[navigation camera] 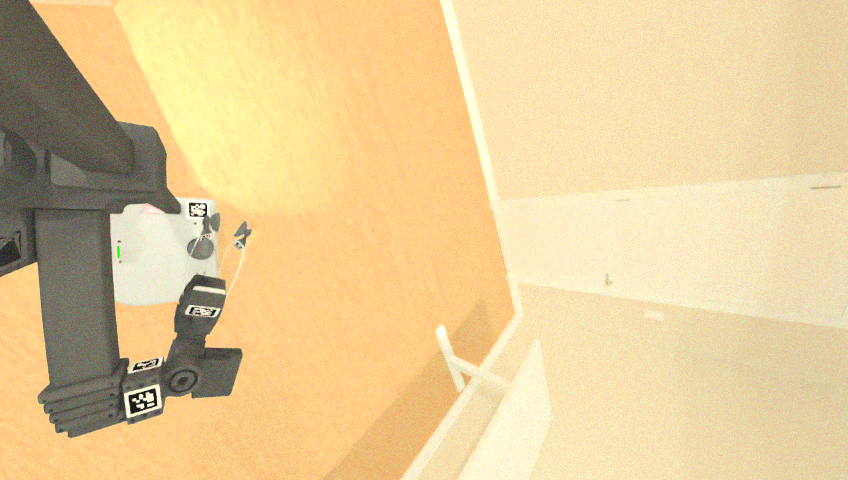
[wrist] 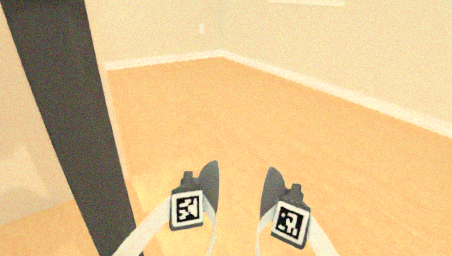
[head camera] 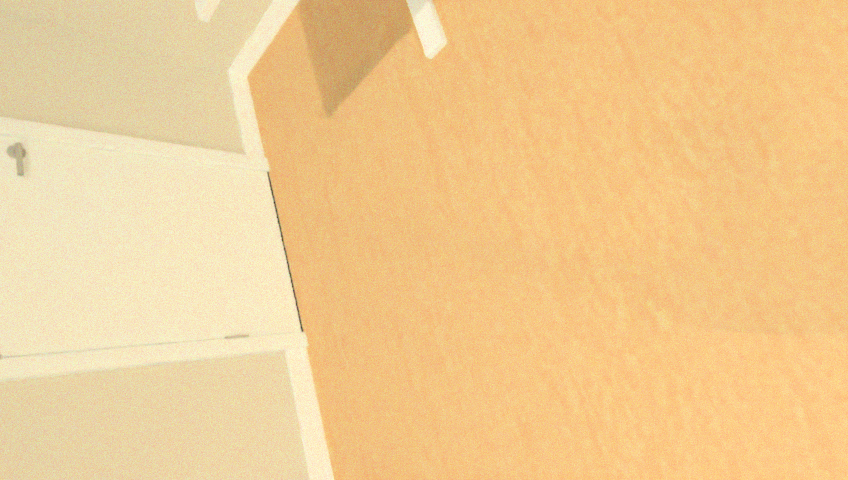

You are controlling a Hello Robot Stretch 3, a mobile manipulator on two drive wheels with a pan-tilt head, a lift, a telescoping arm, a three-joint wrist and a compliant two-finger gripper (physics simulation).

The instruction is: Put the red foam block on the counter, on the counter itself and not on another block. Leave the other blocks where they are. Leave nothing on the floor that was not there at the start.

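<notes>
My gripper is open, with a gap between its two fingertips. It holds no object and hangs over the edge of the robot's own base in the navigation view. Floor shows between and beyond the fingers in the wrist view. The red foam block does not show in the head, navigation or wrist view. I cannot make out the counter's top in any view. A pale upright panel stands at the left of the wrist view, and I cannot tell whether it is the counter's side.
A white door is set in the wall. A white table stands by the wall, with a foot on the floor. The robot's pale base bears a small pinkish patch. A dark mast crosses the wrist view.
</notes>
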